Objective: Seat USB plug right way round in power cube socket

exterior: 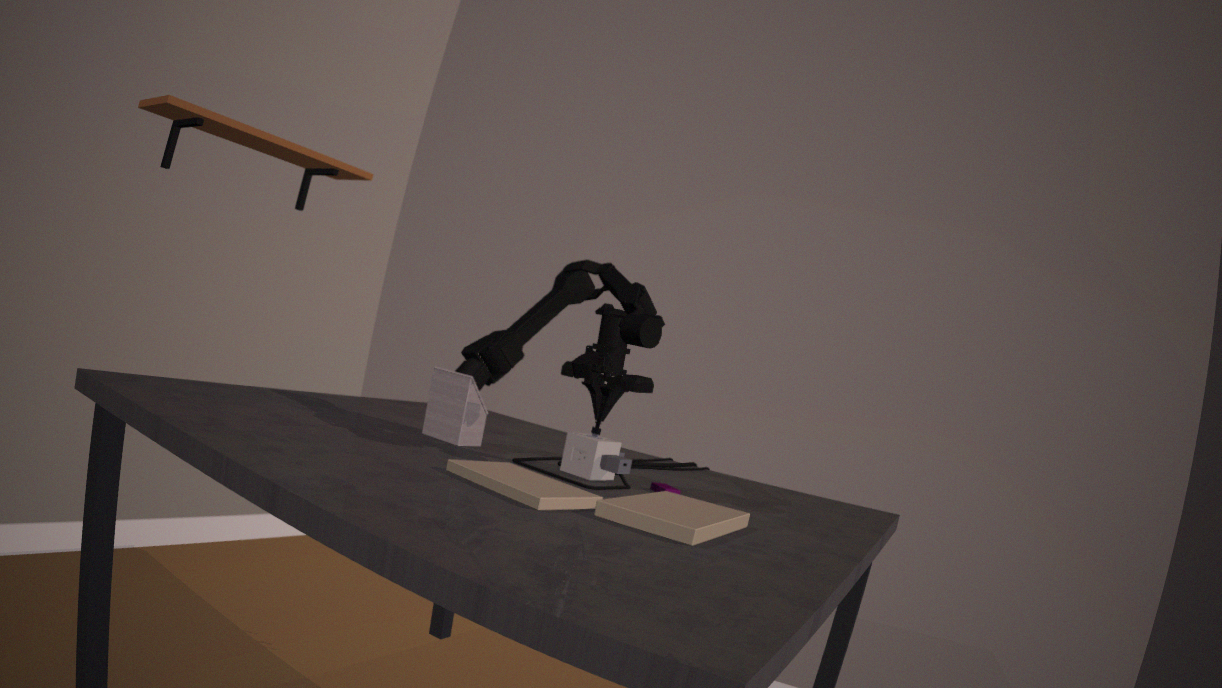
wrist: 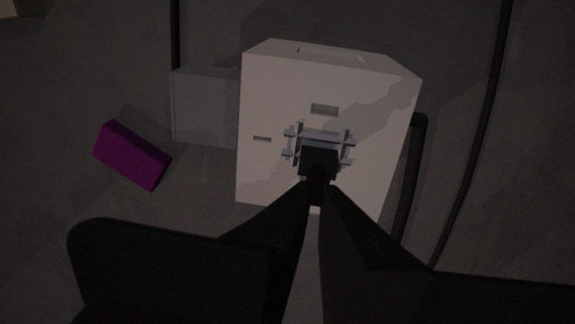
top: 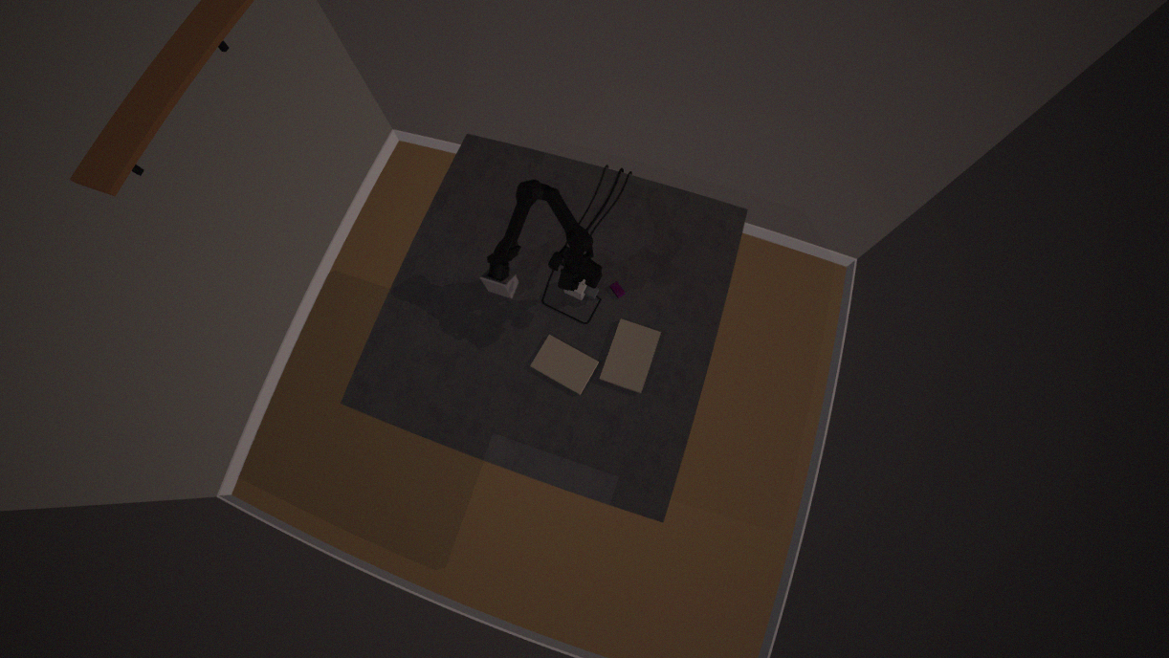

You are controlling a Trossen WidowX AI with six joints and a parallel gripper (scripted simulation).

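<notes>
Right now my gripper tip is 2 cm above the usb plug. Also, from my gripper tip: small purple block 15 cm ahead, 10 cm below, 5 cm to the left.
</notes>
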